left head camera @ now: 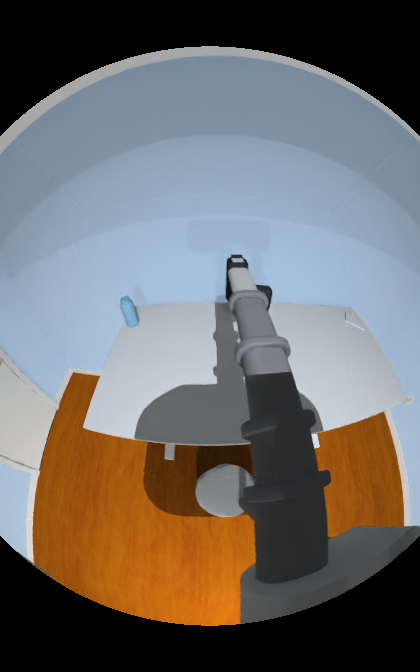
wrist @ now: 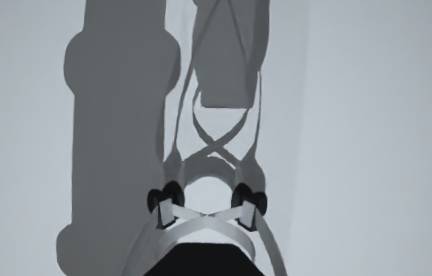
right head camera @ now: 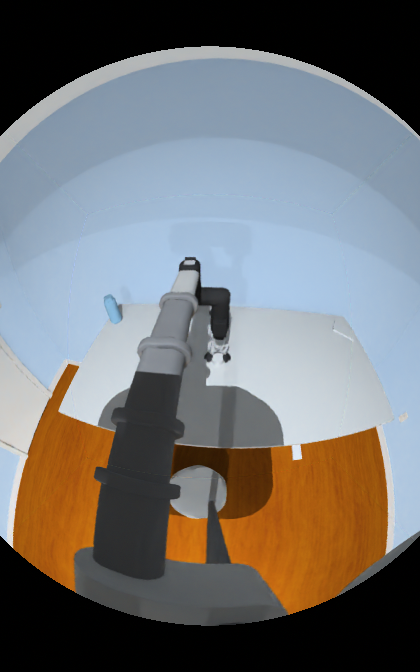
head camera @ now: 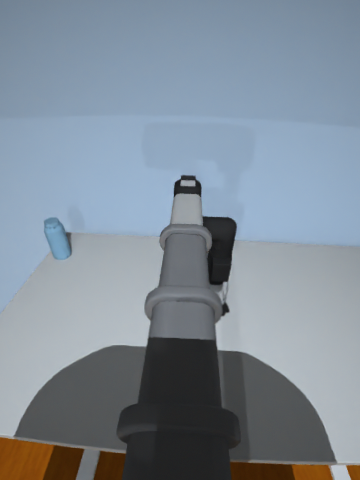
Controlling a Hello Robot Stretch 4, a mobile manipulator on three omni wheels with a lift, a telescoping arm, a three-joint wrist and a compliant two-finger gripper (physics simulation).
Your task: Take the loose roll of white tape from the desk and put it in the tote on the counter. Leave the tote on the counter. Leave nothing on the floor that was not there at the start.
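Frame: origin at the robot's base, x ahead, y left, z up, level; centimetres.
Where they show: gripper, fingertip midpoint: (wrist: 207,197).
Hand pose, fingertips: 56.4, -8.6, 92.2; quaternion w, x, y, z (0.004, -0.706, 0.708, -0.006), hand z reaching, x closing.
Each offset is from my fingertips to the top centre of the thing, as dx, dy, dz. Level surfaces: height alone.
The white tape roll {-0.1, -0.1, +2.4} (right head camera: 218,359) (wrist: 208,194) is pale against the white desk {dz +0.1} (head camera: 300,310) (left head camera: 170,350) (right head camera: 310,380) (wrist: 365,150). It sits between the two black fingertips of my gripper (right head camera: 218,357) (wrist: 207,204), which is shut on it. In the wrist view the fingertips press on its left and right sides, and their shadows lie close by on the desk. Whether the roll touches the desk cannot be told. In the head view the arm hides the roll and part of the gripper. The tote and the counter do not show in these views.
A blue bottle {+24.6, +58.3, +16.5} (head camera: 58,242) (left head camera: 129,312) (right head camera: 113,310) stands at the desk's back left corner. The blue wall (head camera: 300,175) is right behind the desk. A round grey disc (left head camera: 220,492) (right head camera: 195,492) is on the wooden floor (left head camera: 100,525) (right head camera: 320,525) at the desk's front. The extended arm (head camera: 185,315) crosses above the desk.
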